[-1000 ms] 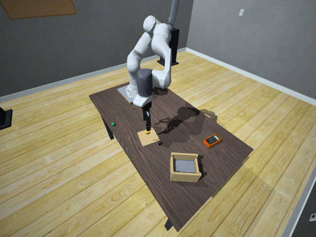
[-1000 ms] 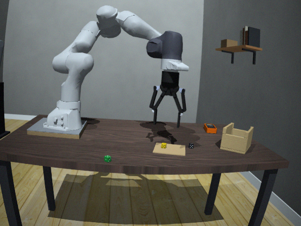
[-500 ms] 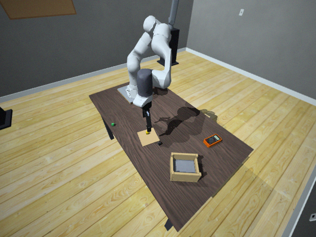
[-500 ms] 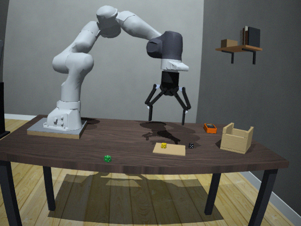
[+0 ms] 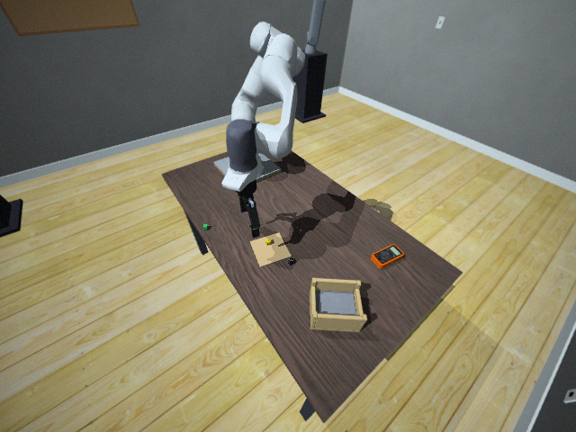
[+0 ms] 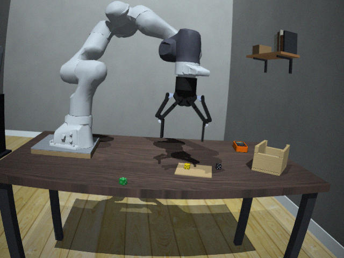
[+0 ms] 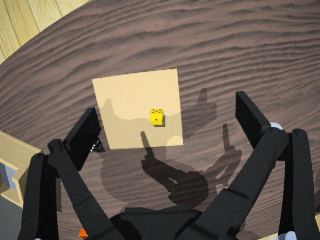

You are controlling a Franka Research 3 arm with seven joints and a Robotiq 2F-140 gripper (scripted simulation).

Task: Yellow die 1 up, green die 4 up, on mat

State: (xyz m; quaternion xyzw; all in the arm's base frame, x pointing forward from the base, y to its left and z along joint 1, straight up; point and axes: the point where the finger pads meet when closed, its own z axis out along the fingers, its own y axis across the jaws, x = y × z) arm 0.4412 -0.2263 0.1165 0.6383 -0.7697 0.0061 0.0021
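Right now my hand is 20 cm past the green die, 13 cm to the left of it and 13 cm above it. Also, from my hand: yellow die 4 cm ahead, 6 cm to the left, 13 cm below; black die 17 cm ahead, 8 cm to the left, 13 cm below; tan mat 7 cm ahead, 5 cm to the left, 14 cm below.
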